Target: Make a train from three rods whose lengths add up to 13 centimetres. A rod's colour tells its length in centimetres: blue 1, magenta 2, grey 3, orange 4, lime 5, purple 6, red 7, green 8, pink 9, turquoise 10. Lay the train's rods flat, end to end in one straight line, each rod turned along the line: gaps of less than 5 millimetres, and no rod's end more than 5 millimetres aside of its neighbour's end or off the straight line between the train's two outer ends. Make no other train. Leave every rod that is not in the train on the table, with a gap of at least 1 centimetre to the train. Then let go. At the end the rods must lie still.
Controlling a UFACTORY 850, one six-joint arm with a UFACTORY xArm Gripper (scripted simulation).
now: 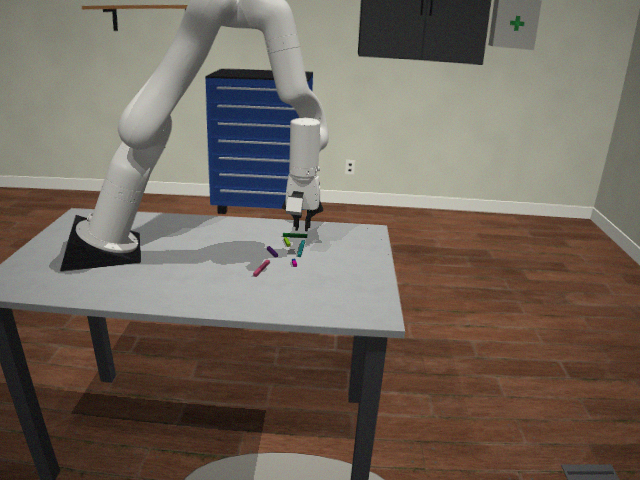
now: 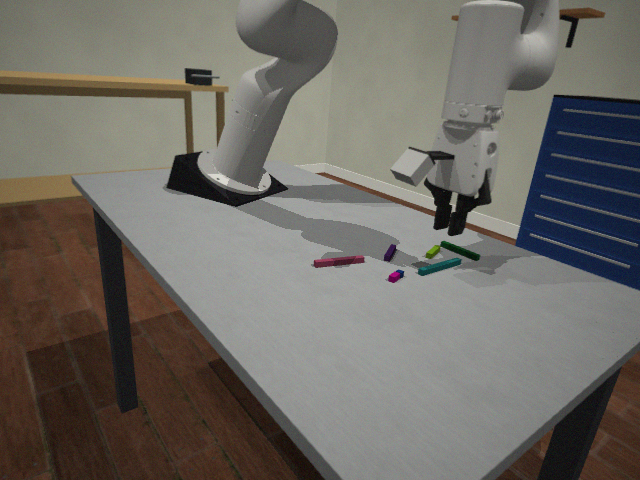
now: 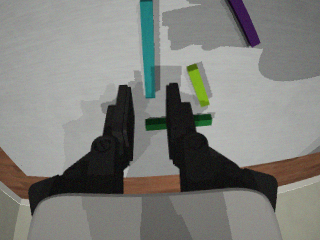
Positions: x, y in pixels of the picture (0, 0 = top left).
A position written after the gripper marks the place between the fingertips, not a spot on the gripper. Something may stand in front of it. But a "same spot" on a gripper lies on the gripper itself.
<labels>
The gripper shows in image 1, in image 2 point(447, 231) and in image 3. The same spot on the gripper: point(image 3: 112, 152) is point(image 1: 307, 216).
</labels>
